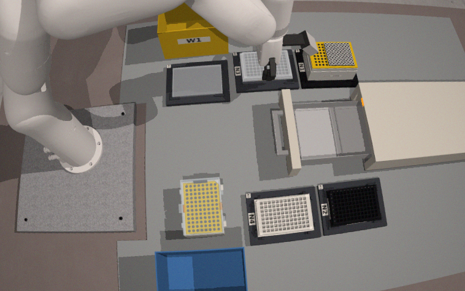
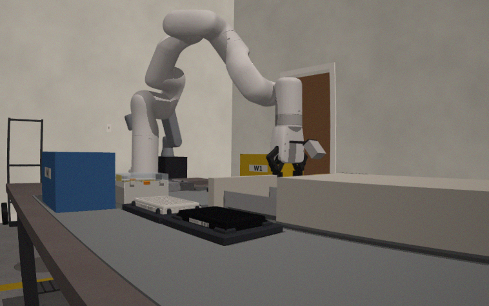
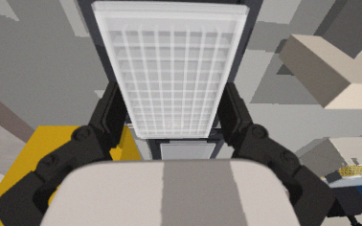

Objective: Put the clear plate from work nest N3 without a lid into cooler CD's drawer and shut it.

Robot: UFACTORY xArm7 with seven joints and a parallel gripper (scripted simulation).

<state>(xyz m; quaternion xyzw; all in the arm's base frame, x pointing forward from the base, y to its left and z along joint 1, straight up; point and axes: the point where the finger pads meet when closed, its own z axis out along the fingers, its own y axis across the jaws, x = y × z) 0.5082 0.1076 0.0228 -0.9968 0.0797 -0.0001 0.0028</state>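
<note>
My hand is 10 cm short of the drawer, 21 cm to the left of it and 2 cm above it. The rest, counted from my hand: clear plate 1 cm below; then yellow rack 16 cm ahead, 3 cm to the right, 1 cm above; then flat clear lid 18 cm behind, 1 cm to the left, 3 cm below.
</note>
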